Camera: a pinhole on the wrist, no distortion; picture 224 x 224 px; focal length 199.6 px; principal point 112.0 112.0 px. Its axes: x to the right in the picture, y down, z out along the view. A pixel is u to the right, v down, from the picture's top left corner.
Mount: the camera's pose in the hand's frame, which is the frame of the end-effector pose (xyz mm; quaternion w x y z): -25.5 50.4 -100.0 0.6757 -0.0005 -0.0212 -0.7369
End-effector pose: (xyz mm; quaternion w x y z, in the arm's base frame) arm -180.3 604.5 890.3 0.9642 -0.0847 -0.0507 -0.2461
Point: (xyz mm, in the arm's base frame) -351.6 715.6 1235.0
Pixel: 159 67
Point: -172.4 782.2 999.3
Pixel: 45 83
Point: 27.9 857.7 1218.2
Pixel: 16 168
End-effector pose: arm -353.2 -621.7 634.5 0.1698 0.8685 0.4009 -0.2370
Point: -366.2 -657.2 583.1
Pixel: 169 153
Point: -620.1 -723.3 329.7
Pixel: 215 117
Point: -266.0 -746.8 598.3
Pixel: 9 130
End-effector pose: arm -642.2 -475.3 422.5 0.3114 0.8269 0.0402 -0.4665
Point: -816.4 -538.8 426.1
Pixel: 167 76
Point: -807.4 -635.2 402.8
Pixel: 113 108
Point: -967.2 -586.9 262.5
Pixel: 185 122
